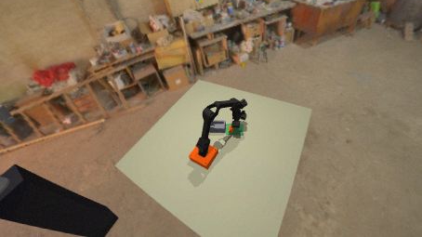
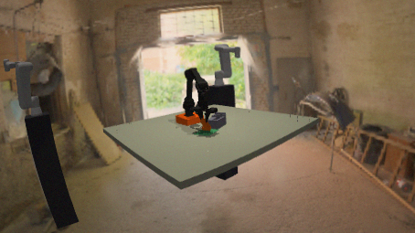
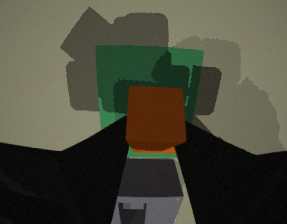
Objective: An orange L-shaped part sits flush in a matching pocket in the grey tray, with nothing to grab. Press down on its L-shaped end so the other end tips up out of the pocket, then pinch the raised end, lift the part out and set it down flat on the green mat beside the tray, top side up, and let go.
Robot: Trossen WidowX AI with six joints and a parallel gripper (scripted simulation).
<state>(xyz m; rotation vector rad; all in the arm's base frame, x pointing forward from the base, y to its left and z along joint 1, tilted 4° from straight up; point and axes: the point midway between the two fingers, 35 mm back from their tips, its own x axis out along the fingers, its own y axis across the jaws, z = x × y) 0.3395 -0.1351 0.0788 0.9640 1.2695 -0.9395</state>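
The orange L-shaped part lies 2 cm behind my gripper tip, 2 cm to the left of it and 3 cm below it. Also, from my gripper tip: green mat: 1 cm behind, 2 cm to the left, 9 cm below.
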